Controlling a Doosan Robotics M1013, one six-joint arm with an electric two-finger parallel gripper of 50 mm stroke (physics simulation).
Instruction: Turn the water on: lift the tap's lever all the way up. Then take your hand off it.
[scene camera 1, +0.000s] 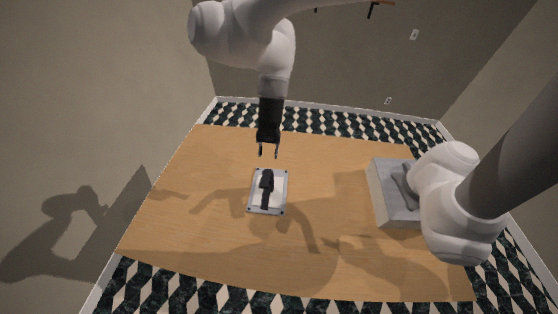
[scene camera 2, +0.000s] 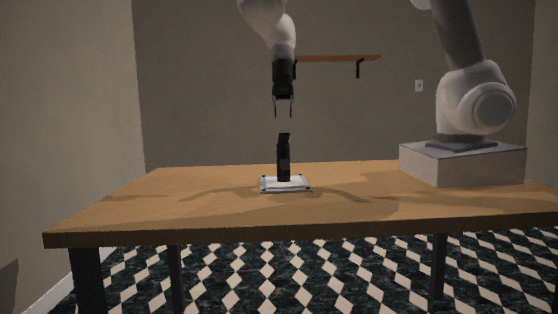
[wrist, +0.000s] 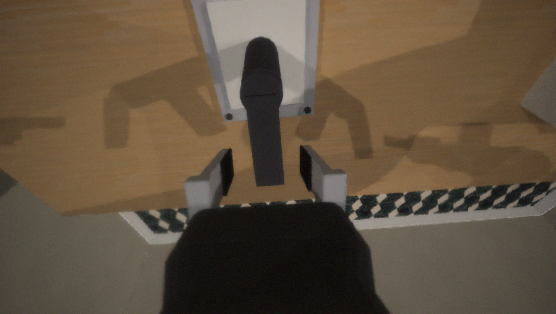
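Pixels of known places: gripper, fingertip midpoint: (scene camera 1: 267, 156) (scene camera 2: 283, 116) (wrist: 266, 161); arm's base at its link origin: (scene camera 1: 416, 189) (scene camera 2: 459, 146).
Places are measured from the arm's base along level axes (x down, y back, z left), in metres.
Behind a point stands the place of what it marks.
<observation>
The black tap (scene camera 1: 265, 199) @(x 0.033, y -0.666, z -0.022 m) (scene camera 2: 283, 165) @(x 0.032, y -0.672, z -0.027 m) (wrist: 261, 57) @(x 0.023, y -0.647, z -0.132 m) stands on a grey-and-white base plate (scene camera 1: 285, 192) @(x 0.109, y -0.576, z -0.088 m) (scene camera 2: 263, 184) @(x 0.109, y -0.730, z -0.099 m) (wrist: 311, 60) @(x 0.109, y -0.580, z -0.079 m) on the table. Its lever (scene camera 1: 268, 174) @(x -0.049, y -0.650, z -0.088 m) (scene camera 2: 284, 136) @(x -0.064, y -0.666, z -0.026 m) (wrist: 266, 135) @(x -0.053, y -0.657, z -0.077 m) points upward above the tap body; its exact angle is hard to tell. My gripper (scene camera 1: 268, 156) @(x -0.128, y -0.649, z -0.111 m) (scene camera 2: 283, 116) @(x -0.128, y -0.649, z -0.111 m) (wrist: 266, 161) @(x -0.128, y -0.649, z -0.111 m) is open and empty, pointing down. In scene camera 2 the fingertips are above the lever's top, with a gap between. In the wrist view the lever's end shows between the two fingers, apart from both pads.
The wooden table (scene camera 1: 220, 150) @(x 0.117, y -0.933, z -0.376 m) (scene camera 2: 150, 200) @(x 0.117, y -1.102, z -0.038 m) (wrist: 150, 175) @(x 0.117, y -0.985, z 0.097 m) carries the arm's grey base block (scene camera 1: 382, 200) @(x 0.035, y -0.167, z 0.020 m) (scene camera 2: 420, 165) @(x 0.064, y -0.162, z -0.007 m) on the right. A wall shelf (scene camera 2: 335, 58) is at the back. Arm shadows fall across the table around the plate.
</observation>
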